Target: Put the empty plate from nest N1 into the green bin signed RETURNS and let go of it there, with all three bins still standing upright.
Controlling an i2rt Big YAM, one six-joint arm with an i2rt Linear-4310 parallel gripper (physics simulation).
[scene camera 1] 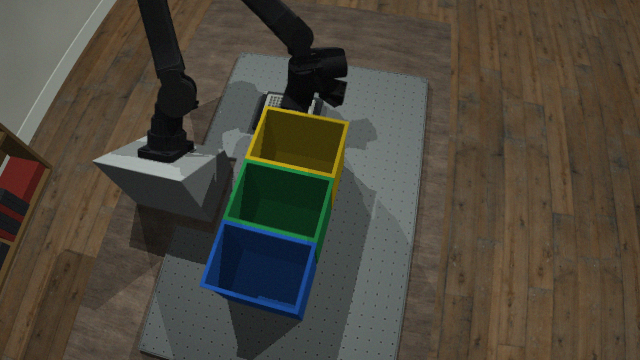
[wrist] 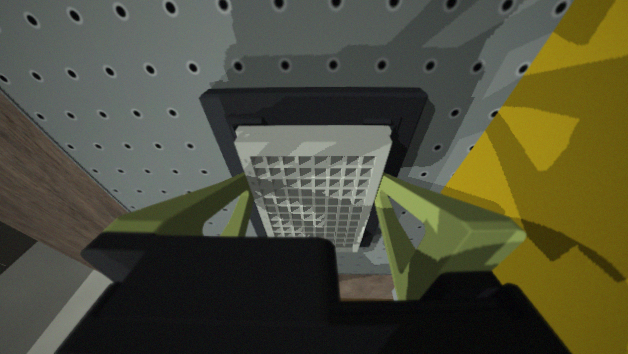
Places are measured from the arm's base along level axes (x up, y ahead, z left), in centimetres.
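Pixels of known places: gripper, fingertip midpoint: [wrist: 314,177]; arm's base, link origin: [scene camera 1: 166,152].
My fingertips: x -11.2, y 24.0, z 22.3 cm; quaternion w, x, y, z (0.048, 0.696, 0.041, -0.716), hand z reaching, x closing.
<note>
Ahead of a thing's pixels: the offset from my fingertips to its middle. "spot": to the spot under its first point. Level surfaces: height alone.
The pale plate with a grid of empty wells {spot: dx +1.2, dy -6.2, dz +2.0 cm} [scene camera 1: 275,101] [wrist: 312,187] lies in the dark nest {dx -0.7, dy -2.5, dz +0.0 cm} [scene camera 1: 258,114] [wrist: 315,106]. My gripper [scene camera 1: 299,102] [wrist: 314,177] points down over it and is shut on the plate, with one green finger against each long side in the wrist view. In the scene view the gripper body and the yellow bin hide much of the plate and the fingertips. The green bin {dx +7.6, dy +4.7, dz -30.2 cm} [scene camera 1: 286,200] stands upright between the yellow bin {dx +7.6, dy +5.4, dz -17.2 cm} [scene camera 1: 305,137] and the blue bin {dx +7.6, dy +4.0, dz -43.2 cm} [scene camera 1: 267,267], which are upright too. No sign shows on the bins.
The yellow bin's wall [wrist: 565,165] rises close beside the gripper in the wrist view. The three bins stand in a row on the perforated grey table top {dx -1.4 cm} [scene camera 1: 385,165]. The arm's slanted grey base [scene camera 1: 160,175] is left of them. A bookshelf [scene camera 1: 42,167] stands at the far left.
</note>
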